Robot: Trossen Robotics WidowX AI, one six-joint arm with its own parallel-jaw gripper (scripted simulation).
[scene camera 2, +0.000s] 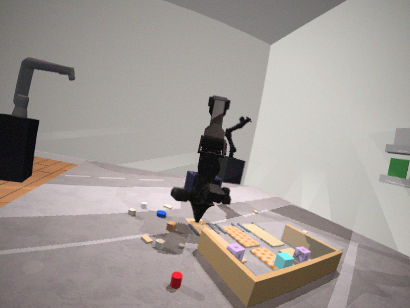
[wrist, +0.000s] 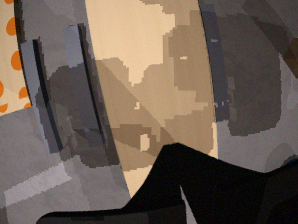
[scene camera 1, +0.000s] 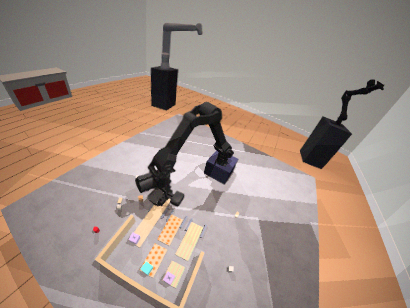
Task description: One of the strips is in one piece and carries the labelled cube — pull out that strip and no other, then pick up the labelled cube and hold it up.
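Note:
Visible from the scene camera: the gripper (scene camera 2: 196, 222). Visible from the wrist: the gripper (wrist: 171, 151).

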